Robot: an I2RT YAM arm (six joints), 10 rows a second.
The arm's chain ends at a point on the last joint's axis. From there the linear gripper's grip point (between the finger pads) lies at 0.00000 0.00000 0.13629 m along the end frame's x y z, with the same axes.
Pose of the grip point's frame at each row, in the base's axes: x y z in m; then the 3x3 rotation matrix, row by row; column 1 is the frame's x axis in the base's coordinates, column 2 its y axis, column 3 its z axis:
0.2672 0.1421 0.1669; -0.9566 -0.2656 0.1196; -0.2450 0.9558 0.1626; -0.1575 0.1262 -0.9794
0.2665 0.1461 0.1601; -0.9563 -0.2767 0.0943; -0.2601 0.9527 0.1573; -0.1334 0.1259 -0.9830
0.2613 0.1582 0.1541; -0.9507 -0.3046 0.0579; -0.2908 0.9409 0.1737; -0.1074 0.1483 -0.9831
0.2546 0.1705 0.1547; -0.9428 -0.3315 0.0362; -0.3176 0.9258 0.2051; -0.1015 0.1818 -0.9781
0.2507 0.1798 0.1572; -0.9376 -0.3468 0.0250; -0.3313 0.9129 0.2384; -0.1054 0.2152 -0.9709
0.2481 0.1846 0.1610; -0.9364 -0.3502 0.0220; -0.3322 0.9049 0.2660; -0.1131 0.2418 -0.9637
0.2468 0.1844 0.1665; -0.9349 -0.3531 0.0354; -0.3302 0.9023 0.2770; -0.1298 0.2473 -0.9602
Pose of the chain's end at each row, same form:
0.2509 0.1199 0.3004; -0.9566 -0.2656 0.1196; -0.2450 0.9558 0.1626; -0.1575 0.1262 -0.9794
0.2536 0.1247 0.2941; -0.9563 -0.2767 0.0943; -0.2601 0.9527 0.1573; -0.1334 0.1259 -0.9830
0.2534 0.1345 0.2881; -0.9507 -0.3046 0.0579; -0.2908 0.9409 0.1737; -0.1074 0.1483 -0.9831
0.2497 0.1425 0.2880; -0.9428 -0.3315 0.0362; -0.3176 0.9258 0.2051; -0.1015 0.1818 -0.9781
0.2473 0.1473 0.2895; -0.9376 -0.3468 0.0250; -0.3313 0.9129 0.2384; -0.1054 0.2152 -0.9709
0.2451 0.1483 0.2923; -0.9364 -0.3502 0.0220; -0.3322 0.9049 0.2660; -0.1131 0.2418 -0.9637
0.2420 0.1466 0.2974; -0.9349 -0.3531 0.0354; -0.3302 0.9023 0.2770; -0.1298 0.2473 -0.9602

